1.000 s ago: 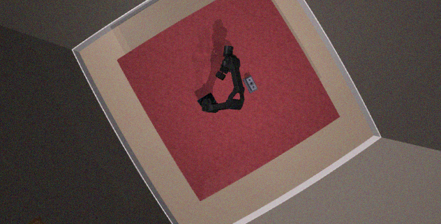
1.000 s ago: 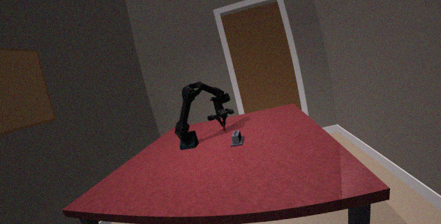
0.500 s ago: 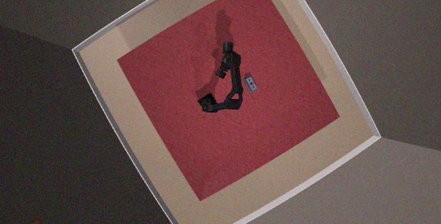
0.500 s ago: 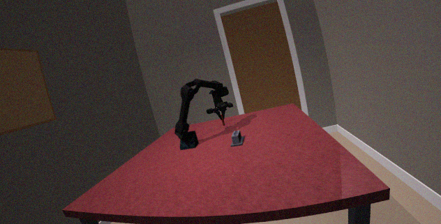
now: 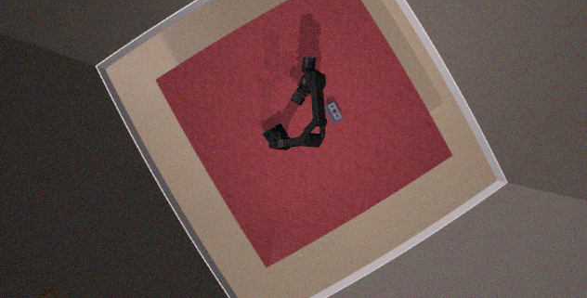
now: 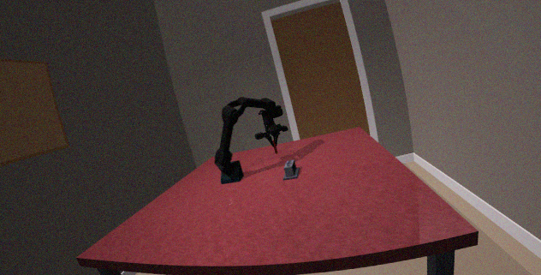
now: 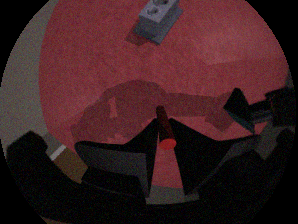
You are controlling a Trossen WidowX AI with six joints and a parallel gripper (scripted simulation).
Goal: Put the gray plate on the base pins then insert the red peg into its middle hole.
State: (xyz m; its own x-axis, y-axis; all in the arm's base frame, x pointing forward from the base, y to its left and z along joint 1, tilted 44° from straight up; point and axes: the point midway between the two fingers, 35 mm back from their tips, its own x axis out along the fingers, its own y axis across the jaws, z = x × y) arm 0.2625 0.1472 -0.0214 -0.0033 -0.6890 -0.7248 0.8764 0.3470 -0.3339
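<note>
The gray plate is 18 cm to the right of my gripper tip, 9 cm ahead of it and 7 cm below it. Also, from my gripper tip: red peg (right at my gripper tip); base (18 cm to the right, 11 cm below, 9 cm ahead).
</note>
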